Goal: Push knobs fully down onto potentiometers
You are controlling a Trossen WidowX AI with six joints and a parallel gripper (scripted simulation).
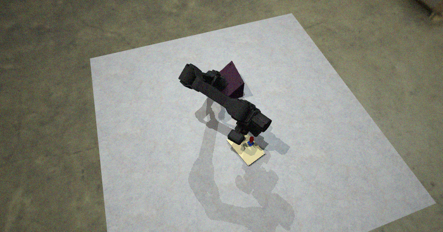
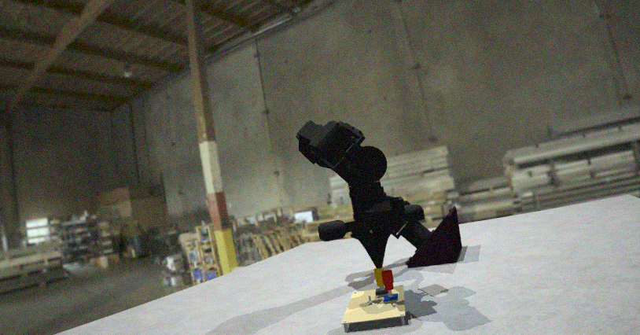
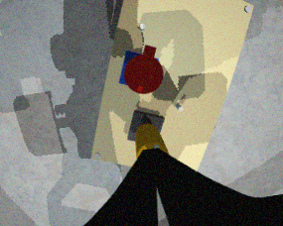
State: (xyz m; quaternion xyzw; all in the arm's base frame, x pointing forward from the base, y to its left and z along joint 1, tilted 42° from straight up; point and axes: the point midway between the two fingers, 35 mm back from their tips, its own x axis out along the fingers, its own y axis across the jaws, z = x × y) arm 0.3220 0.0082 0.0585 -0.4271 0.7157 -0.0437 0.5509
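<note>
Right now my gripper tip is 10 mm above the yellow knob. The rest, counted from my gripper tip: red knob 40 mm ahead, 20 mm to the left, 10 mm below.
</note>
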